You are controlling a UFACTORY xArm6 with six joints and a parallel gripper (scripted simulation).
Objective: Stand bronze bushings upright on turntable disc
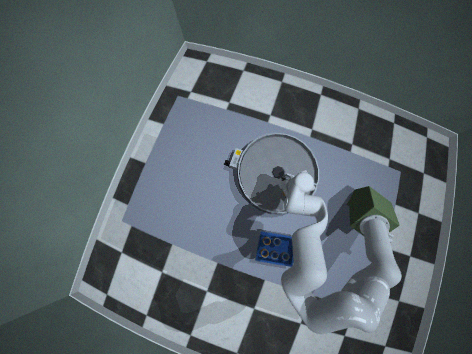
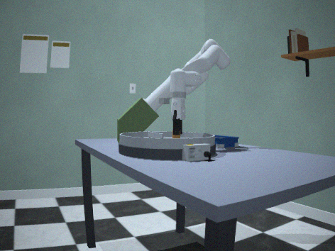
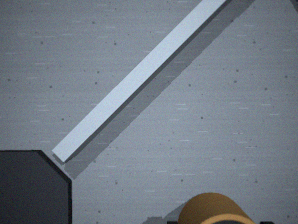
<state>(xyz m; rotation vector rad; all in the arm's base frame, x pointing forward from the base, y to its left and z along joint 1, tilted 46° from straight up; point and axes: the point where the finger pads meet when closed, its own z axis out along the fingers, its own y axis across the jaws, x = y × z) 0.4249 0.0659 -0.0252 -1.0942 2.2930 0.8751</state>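
Now: hand 90 mm past the blue crate, 270 mm to the right of it and 70 mm above it. From my hand the other things lie so: round turntable disc: 80 mm ahead, 80 mm to the right, 40 mm below; then turntable: 100 mm ahead, 80 mm to the right, 50 mm below.
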